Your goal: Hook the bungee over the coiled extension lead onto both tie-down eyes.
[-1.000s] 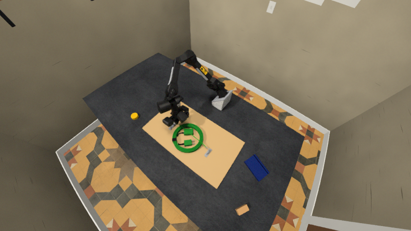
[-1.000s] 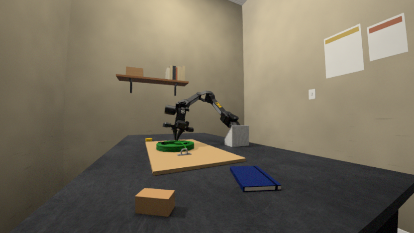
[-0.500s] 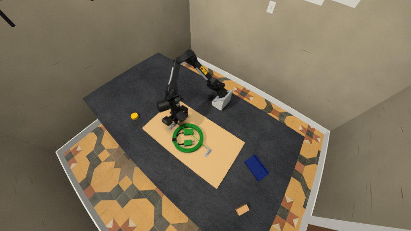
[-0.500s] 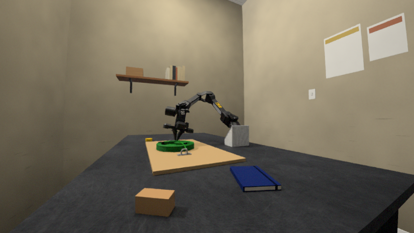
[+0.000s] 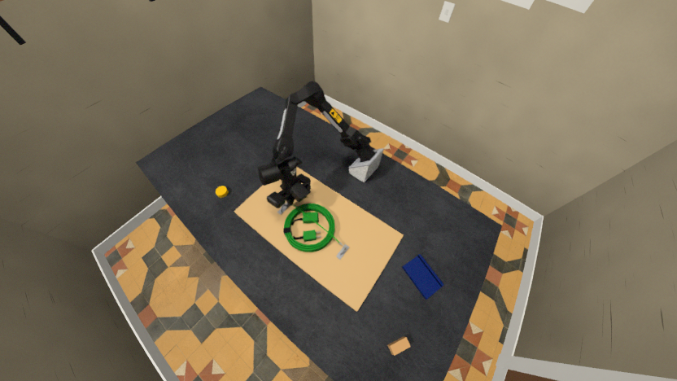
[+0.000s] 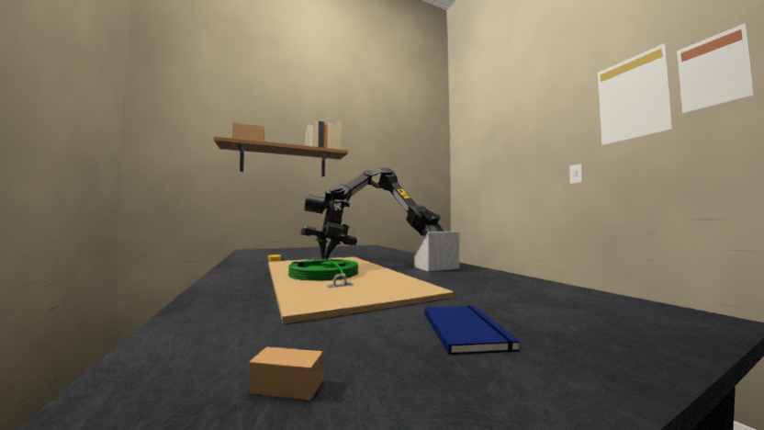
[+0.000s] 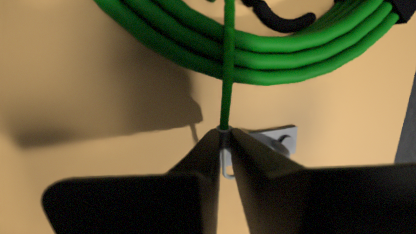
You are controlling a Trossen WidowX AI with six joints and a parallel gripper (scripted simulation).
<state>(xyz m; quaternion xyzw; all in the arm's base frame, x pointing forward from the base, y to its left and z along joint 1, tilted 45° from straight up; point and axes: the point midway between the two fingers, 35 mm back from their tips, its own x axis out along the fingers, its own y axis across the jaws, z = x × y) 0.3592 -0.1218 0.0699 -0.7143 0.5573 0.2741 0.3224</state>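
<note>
Now: the extension lead 130 mm to the left of my hand, 30 mm below it and 30 mm ahead of it. Also, from my hand: tan block: 620 mm to the left, 170 mm ahead, 50 mm below; then yellow puck: 290 mm to the right, 150 mm ahead, 50 mm below.
</note>
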